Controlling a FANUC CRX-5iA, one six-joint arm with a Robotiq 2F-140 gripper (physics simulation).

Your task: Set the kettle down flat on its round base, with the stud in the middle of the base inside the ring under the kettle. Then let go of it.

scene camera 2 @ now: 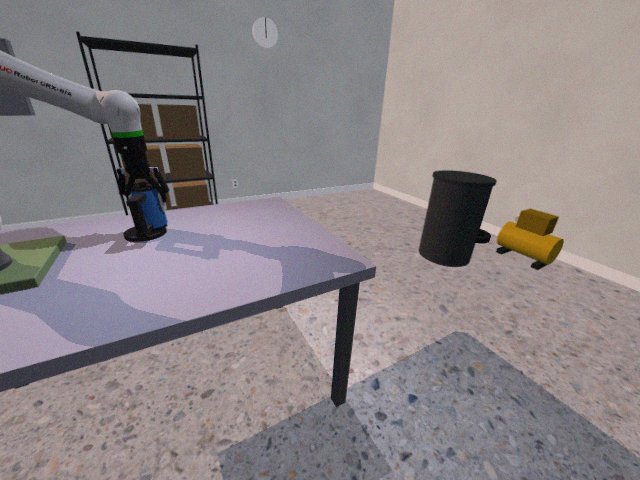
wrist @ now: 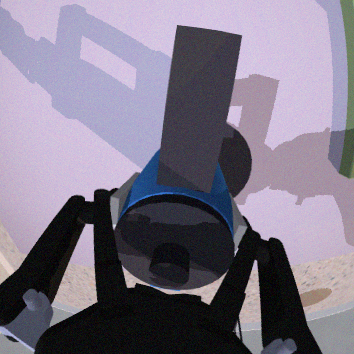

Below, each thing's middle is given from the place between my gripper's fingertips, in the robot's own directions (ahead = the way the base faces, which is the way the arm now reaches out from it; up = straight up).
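I see the blue kettle (scene camera 2: 145, 208) 2 cm above my hand, 4 cm to the right of it and 1 cm behind it. The dark round base (wrist: 234, 159), measured from my hand too, is 3 cm behind and 8 cm below.
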